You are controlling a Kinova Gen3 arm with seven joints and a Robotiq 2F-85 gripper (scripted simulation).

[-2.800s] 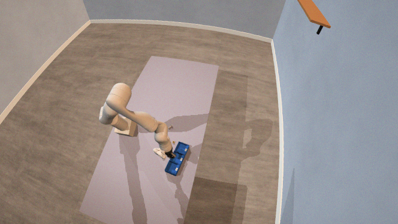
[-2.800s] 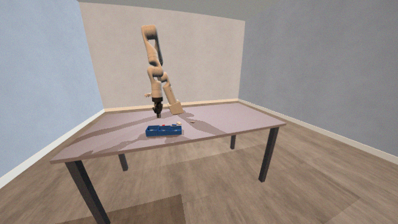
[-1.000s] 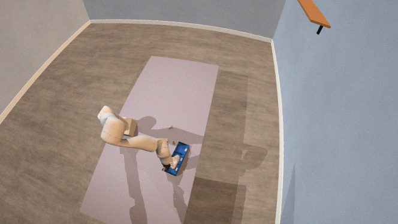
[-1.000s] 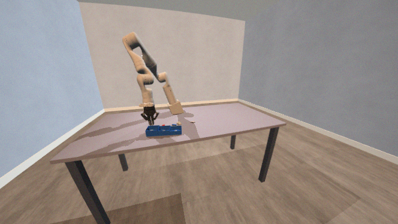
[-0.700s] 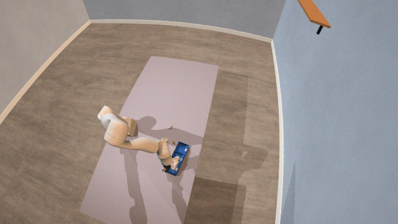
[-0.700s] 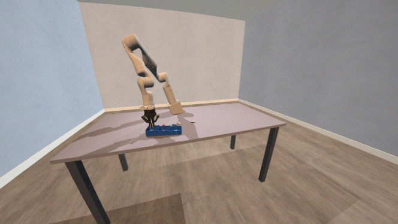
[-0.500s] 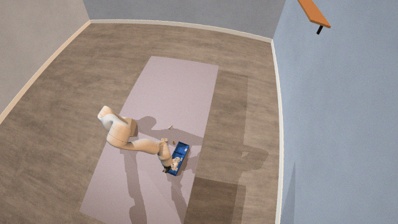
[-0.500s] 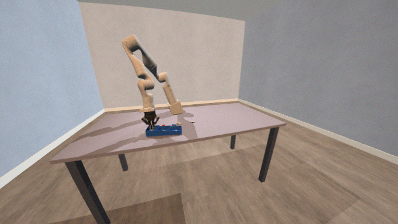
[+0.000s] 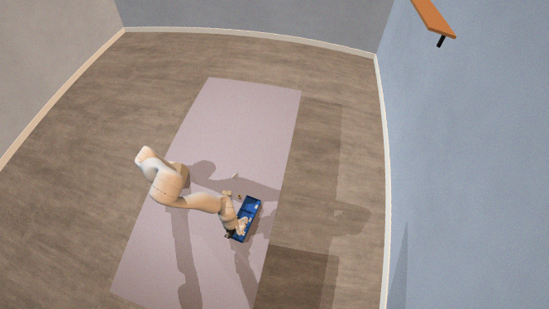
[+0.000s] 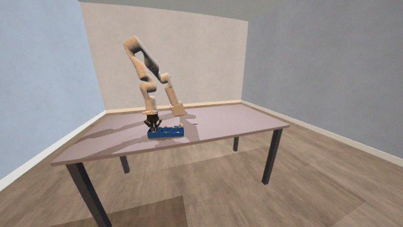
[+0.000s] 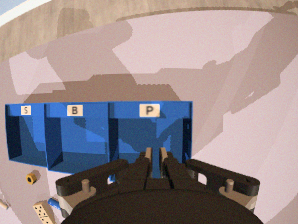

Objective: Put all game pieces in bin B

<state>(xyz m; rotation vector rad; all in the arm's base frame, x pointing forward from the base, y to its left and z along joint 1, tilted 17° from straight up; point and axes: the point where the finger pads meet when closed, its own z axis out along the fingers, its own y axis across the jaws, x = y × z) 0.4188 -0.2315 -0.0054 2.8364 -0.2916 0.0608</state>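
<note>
My hand is 4 cm short of the blue bin, 8 cm to the right of it and 1 cm above it. Round my hand: blue stick: 7 cm behind, 17 cm to the left, 3 cm below; then red game piece: 7 cm behind, 8 cm to the left, 3 cm below; then brass ring: 2 cm behind, 21 cm to the left, 3 cm below.
</note>
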